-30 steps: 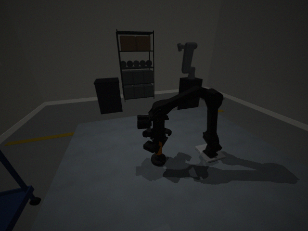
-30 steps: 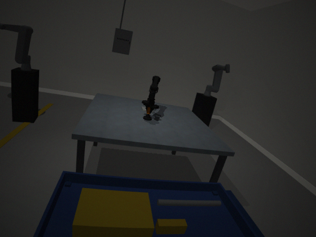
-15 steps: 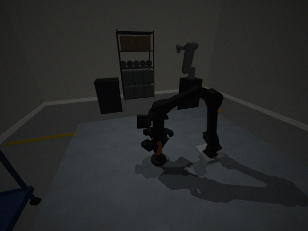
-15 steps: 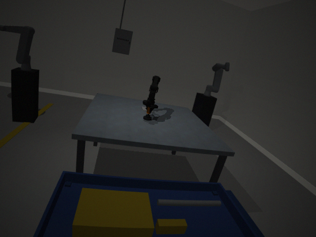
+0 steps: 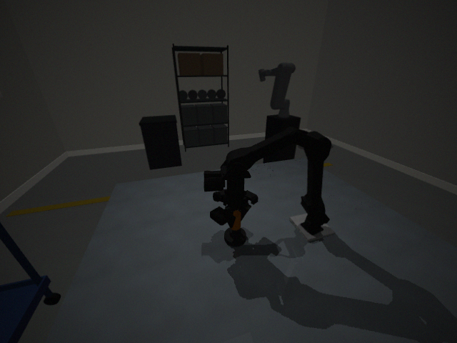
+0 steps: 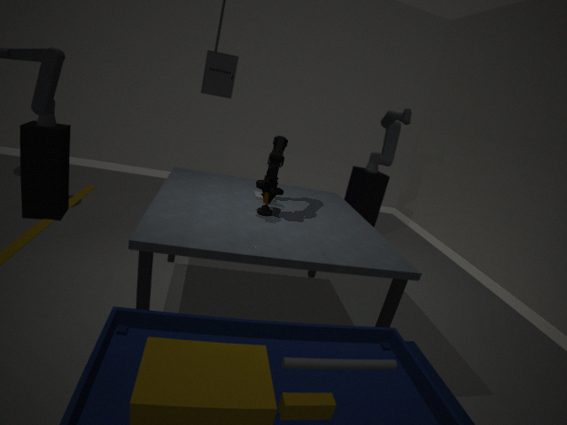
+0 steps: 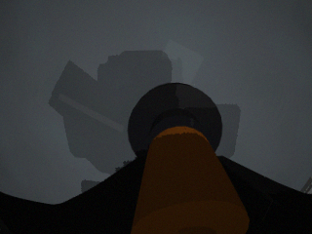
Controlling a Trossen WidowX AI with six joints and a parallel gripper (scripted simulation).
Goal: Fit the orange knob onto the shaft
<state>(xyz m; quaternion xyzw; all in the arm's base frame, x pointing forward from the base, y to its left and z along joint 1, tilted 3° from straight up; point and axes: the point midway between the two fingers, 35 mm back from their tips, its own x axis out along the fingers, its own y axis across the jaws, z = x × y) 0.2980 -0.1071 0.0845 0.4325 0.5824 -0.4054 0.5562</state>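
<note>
Now: the orange knob 2 cm above my gripper tip. From my gripper tip the other things lie so: dark round pedestal (4 cm below).
</note>
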